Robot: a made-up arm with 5 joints. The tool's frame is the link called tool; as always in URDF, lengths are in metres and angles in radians.
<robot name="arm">
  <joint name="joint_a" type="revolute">
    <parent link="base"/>
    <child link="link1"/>
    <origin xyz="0.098 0 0.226" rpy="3.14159 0 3.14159"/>
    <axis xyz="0 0 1"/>
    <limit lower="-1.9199" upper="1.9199"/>
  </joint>
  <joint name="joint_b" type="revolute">
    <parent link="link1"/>
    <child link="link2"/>
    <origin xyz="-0.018 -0.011 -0.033" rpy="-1.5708 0 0"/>
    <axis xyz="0 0 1"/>
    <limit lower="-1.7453" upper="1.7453"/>
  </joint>
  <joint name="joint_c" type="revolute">
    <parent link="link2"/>
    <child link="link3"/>
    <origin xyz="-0.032 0.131 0" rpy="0 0 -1.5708"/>
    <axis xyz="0 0 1"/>
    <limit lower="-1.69" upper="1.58"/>
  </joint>
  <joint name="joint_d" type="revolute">
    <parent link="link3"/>
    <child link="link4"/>
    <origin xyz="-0.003 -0.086 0" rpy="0 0 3.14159"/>
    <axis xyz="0 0 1"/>
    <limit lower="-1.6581" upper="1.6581"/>
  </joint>
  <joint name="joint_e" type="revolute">
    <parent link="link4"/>
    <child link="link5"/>
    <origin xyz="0 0.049 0.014" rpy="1.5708 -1.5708 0"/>
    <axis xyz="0 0 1"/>
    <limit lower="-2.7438" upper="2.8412"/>
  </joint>
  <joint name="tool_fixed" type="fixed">
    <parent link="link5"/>
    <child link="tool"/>
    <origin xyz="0 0 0" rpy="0 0 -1.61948"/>
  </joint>
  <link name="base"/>
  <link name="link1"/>
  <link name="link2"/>
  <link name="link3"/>
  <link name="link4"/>
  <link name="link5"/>
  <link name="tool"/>
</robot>
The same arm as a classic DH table. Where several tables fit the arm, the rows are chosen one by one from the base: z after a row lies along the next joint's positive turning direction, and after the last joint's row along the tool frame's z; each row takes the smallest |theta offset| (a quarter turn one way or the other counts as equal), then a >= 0, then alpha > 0; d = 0 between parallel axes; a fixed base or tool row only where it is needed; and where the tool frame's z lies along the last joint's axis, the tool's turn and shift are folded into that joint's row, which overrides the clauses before.
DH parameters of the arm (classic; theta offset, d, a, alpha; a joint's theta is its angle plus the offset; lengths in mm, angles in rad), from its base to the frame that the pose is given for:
base (fixed): 0 0 98 3.1416
joint_a: 0 -259 18 1.5708
joint_b: -1.3312 0 134.9 0
joint_c: 1.2963 0 86.1 0
joint_d: -1.5359 3 0 1.5708
joint_e: -0.0487 -49 0 0
Joint limits (rad, base to tool): -1.9199..1.9199 -1.7453..1.7453 -1.69..1.58 -1.6581..1.6581 -2.7438..2.8412

